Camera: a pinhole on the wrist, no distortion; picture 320 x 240 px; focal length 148.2 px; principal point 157.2 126.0 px. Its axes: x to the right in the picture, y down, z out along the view. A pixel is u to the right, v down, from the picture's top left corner.
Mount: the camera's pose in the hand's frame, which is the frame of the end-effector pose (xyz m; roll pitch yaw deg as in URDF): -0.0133 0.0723 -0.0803 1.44 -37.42 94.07
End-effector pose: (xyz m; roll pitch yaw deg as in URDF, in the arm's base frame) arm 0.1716 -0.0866 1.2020 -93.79 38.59 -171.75
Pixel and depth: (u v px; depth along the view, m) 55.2 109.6 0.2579
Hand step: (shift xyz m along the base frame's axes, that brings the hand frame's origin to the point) -0.1645 -0.0548 0.1454
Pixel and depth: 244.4 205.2 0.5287
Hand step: 0.2968 -0.4972 0.1642
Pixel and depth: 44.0 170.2 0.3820
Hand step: -0.1682 -0.0994 0.3616
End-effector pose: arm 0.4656 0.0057 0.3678 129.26 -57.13 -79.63
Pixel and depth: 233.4 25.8 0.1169
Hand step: -0.0663 -0.0393 0.0661
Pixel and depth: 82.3 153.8 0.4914
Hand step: 0.2048 -0.3014 -0.2840
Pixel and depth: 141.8 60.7 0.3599
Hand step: 0.0163 -0.2951 0.0145
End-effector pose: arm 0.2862 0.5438 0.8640 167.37 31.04 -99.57
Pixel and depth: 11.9 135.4 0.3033
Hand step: 0.3434 -0.0325 -0.0512
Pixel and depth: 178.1 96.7 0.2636
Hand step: 0.0244 0.0314 -0.1639
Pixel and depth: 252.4 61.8 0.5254
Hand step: -0.1448 0.0938 -0.5602
